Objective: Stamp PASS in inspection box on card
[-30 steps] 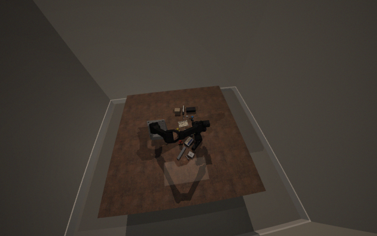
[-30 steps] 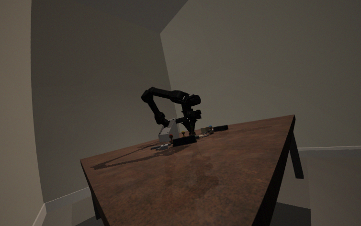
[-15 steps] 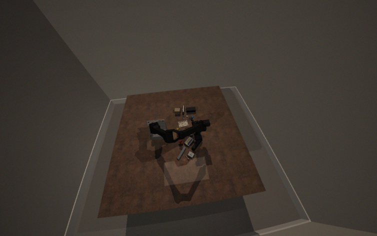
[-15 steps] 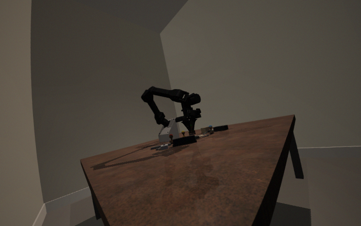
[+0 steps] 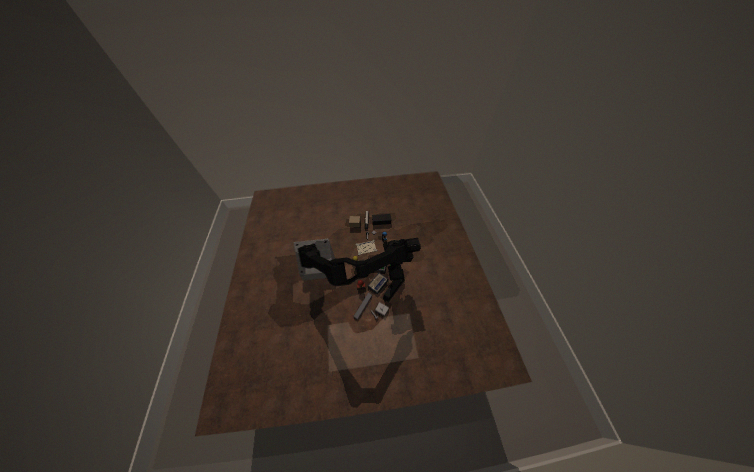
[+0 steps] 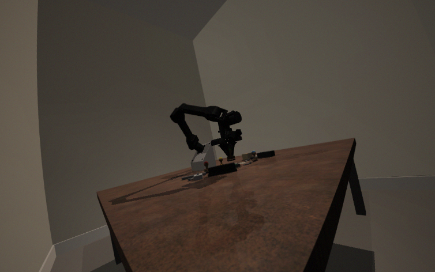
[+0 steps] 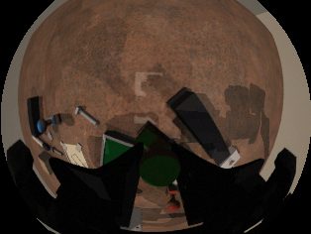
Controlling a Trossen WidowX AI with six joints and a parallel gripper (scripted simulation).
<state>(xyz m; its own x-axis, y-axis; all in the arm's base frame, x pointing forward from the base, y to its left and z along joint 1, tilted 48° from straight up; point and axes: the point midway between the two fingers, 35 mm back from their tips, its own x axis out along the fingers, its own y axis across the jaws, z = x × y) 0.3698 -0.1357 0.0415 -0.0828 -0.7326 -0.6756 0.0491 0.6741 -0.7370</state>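
Now: the green ink pad 70 mm to the left of my gripper tip, 70 mm below it and 70 mm behind it. From my gripper tip the other things lie so: long black block (80 mm to the right, 60 mm below, 10 mm behind); blue-and-white box (80 mm behind, 60 mm below, 40 mm to the right); green-knobbed stamp (right at my gripper tip).
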